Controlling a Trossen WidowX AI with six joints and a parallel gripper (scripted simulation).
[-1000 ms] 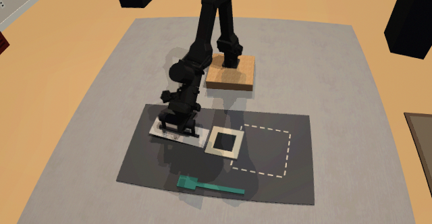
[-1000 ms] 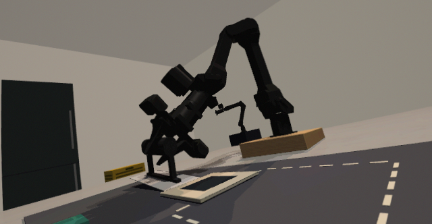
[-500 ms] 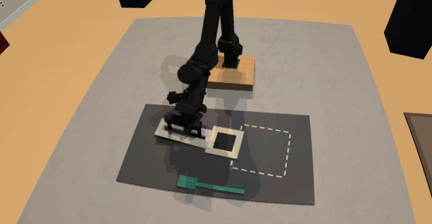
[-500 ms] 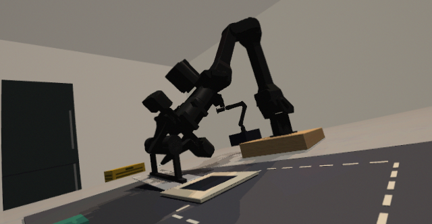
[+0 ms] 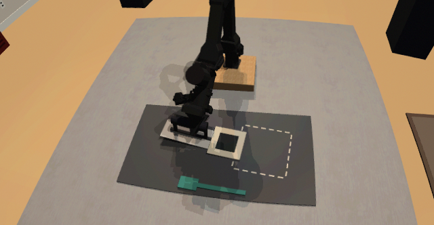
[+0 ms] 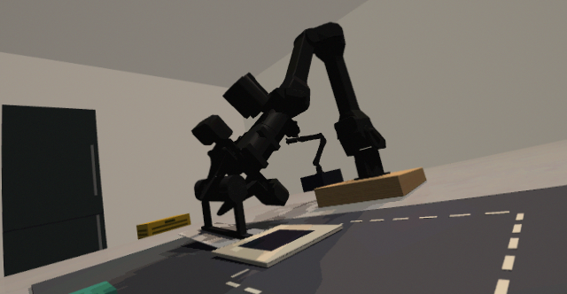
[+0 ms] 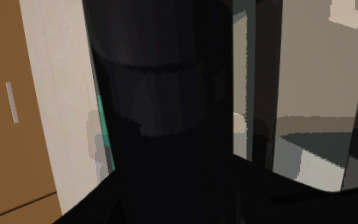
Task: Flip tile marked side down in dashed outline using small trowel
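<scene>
My gripper tip is 30 mm past the cream tile, 100 mm to the right of it and 50 mm above it. Also, from my gripper tip: dark mat 80 mm to the left, 80 mm below; then teal trowel 140 mm ahead, 80 mm to the left, 50 mm below.
</scene>
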